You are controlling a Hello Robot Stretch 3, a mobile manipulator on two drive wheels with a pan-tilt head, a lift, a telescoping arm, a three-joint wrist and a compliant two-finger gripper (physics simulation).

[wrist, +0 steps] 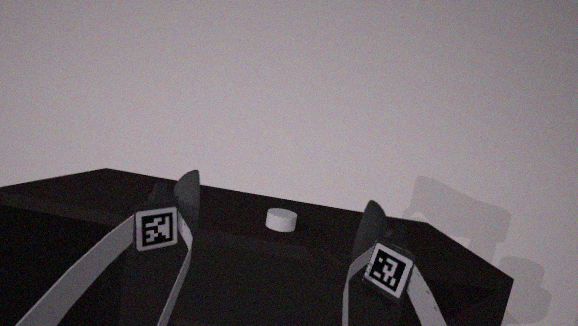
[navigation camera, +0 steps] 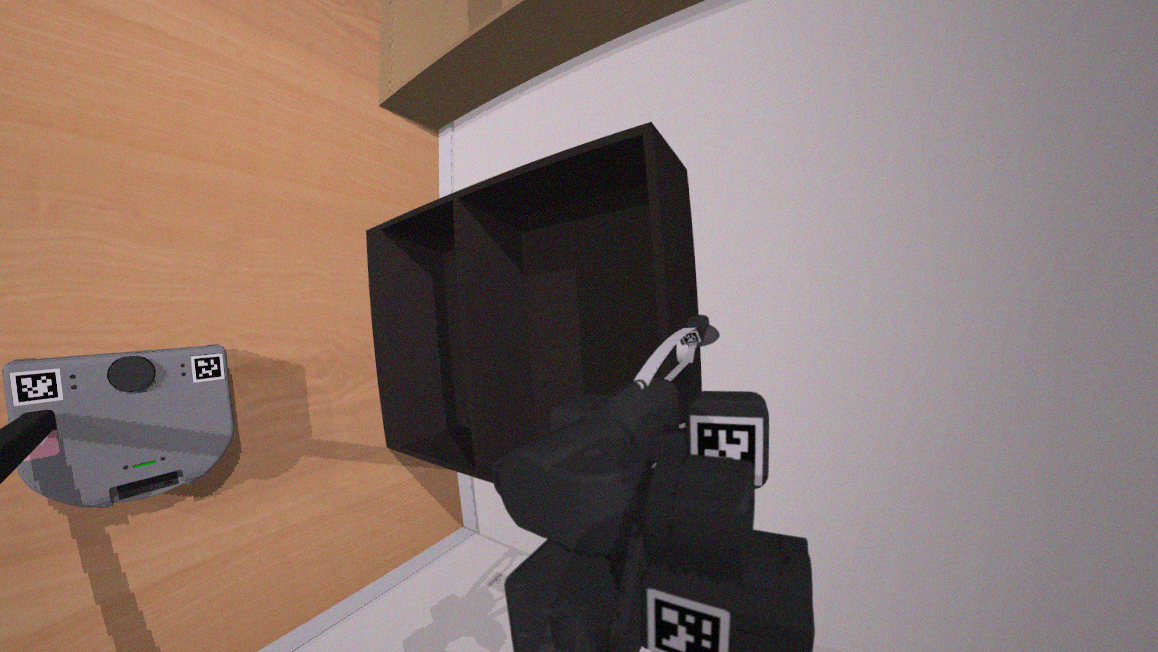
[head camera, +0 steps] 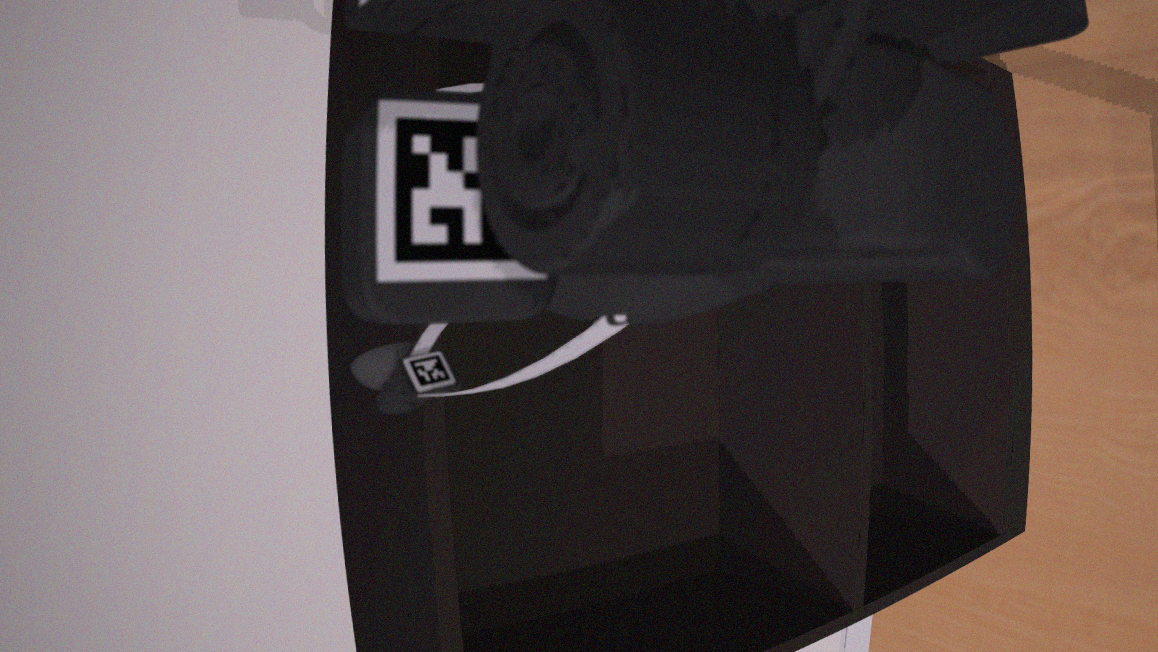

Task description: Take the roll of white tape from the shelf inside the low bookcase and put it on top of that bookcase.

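Pixels of known places: gripper, fingertip midpoint: (navigation camera: 707, 378); robot's base at its link origin: (navigation camera: 132, 371).
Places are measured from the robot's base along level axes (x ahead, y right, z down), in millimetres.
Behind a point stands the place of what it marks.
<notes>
The roll of white tape (wrist: 281, 220) lies flat on the dark top board of the low bookcase (head camera: 380, 518) @(y 753, x 204, z -1061 mm) (navigation camera: 674, 242) @(y 712, x 201, z -1061 mm) (wrist: 325, 232), near the board's middle in the wrist view. It does not show in the head or navigation view. My gripper (wrist: 280, 207) @(y 420, x -20, z -1166 mm) is open and empty; in the wrist view the roll appears between its spread fingertips but beyond them, apart from both. In the head and navigation views one finger (head camera: 429, 372) @(y 362, x 34, z -1162 mm) (navigation camera: 688, 338) @(y 363, x 32, z -1159 mm) shows by the top board, while the wrist hides the other finger's tip.
A white wall (head camera: 162, 323) @(y 963, x 17, z -1246 mm) (navigation camera: 931, 283) @(y 964, x 90, z -1582 mm) (wrist: 300, 90) rises behind the bookcase. A tan cabinet (navigation camera: 502, 56) @(y 798, x 930, z -539 mm) stands beyond it in the navigation view. My grey base (navigation camera: 162, 421) @(y 38, x -106, z -160 mm) is on the wooden floor (navigation camera: 202, 226) @(y 153, x 368, z 0 mm). The arm and wrist cover part of the bookcase.
</notes>
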